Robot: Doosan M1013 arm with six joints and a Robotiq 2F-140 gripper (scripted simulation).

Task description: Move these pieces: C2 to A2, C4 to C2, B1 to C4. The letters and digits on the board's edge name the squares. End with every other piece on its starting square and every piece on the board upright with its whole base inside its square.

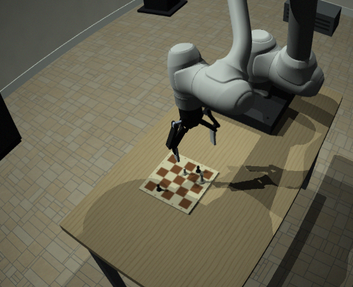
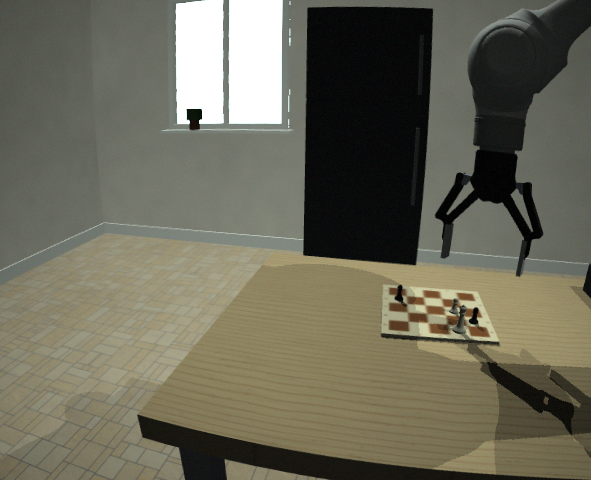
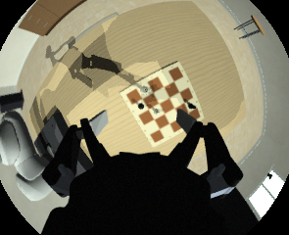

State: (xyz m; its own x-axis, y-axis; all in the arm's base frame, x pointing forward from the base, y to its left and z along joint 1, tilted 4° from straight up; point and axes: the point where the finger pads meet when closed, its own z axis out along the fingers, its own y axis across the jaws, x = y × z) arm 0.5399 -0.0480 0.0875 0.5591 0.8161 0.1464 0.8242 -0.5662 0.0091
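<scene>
Right now my hand is 100 mm above the tall white piece, 40 mm to the right of it and 30 mm short of it. Also, from my hand: small white piece: 110 mm below, 40 mm to the right, 30 mm ahead; small chessboard: 130 mm below, 60 mm ahead, 40 mm to the right.
</scene>
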